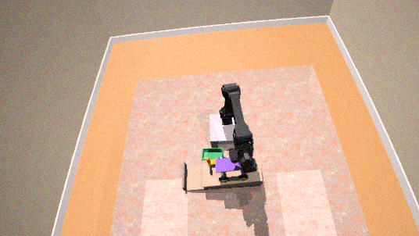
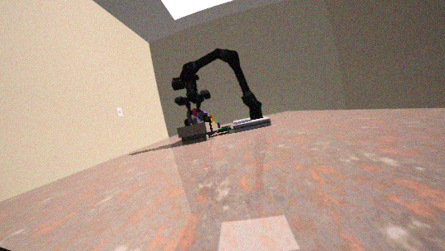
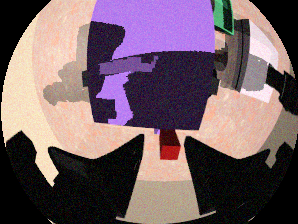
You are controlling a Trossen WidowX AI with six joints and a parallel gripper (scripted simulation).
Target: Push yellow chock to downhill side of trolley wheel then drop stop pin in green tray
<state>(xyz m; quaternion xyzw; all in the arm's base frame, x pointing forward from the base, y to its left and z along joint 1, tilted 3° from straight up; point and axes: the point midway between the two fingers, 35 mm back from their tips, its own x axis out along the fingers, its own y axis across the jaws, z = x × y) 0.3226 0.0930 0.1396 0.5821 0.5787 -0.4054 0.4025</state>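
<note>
My gripper tip is now 20 mm above the red-headed stop pin. Round my gripper tip: purple trolley (100 mm to the right, 40 mm below, 20 mm ahead); then ramp (110 mm to the right, 100 mm below, 20 mm ahead); then yellow chock (200 mm to the right, 60 mm below, 40 mm behind).
</note>
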